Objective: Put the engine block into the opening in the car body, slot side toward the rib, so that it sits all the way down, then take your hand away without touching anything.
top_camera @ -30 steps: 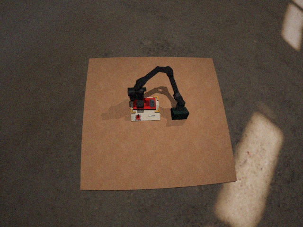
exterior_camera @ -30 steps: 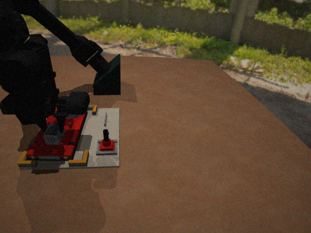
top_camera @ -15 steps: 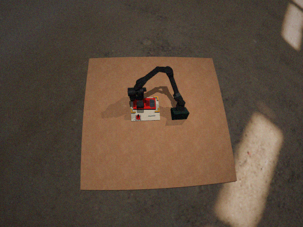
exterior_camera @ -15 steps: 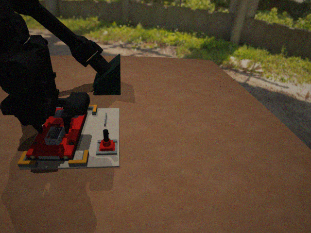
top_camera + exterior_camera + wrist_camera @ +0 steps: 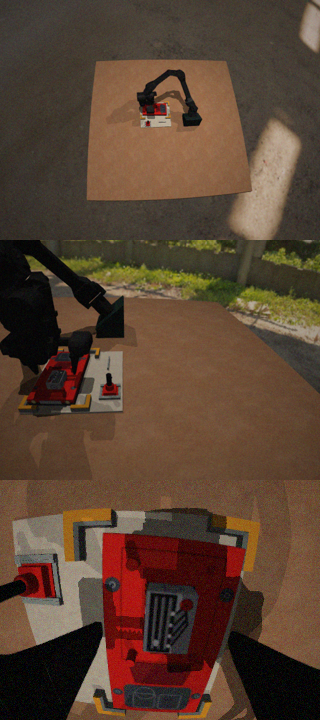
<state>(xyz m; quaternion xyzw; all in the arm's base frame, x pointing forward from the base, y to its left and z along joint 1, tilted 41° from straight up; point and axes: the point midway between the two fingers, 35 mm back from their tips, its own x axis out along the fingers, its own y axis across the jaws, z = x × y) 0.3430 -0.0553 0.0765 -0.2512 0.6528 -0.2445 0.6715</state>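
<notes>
Now: the grey engine block 2 cm below my gripper tip. Round my gripper tip: grey plate: 4 cm behind, 3 cm to the left, 4 cm below.
</notes>
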